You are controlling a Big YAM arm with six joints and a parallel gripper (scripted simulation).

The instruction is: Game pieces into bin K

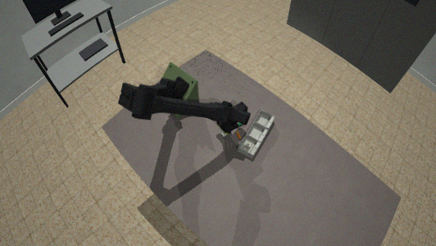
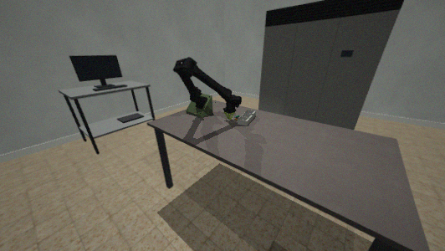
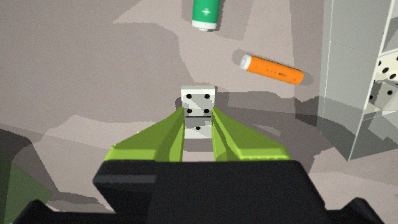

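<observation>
The white die lies 13 cm ahead of my hand, 1 cm to the left of it and 1 cm above it. The rest, counted from my hand: orange cylinder (6 cm ahead, 3 cm to the left, 1 cm below); green cylinder (9 cm to the left, 2 cm ahead); grey three-part bin (12 cm ahead, 10 cm to the left, 1 cm above).
</observation>
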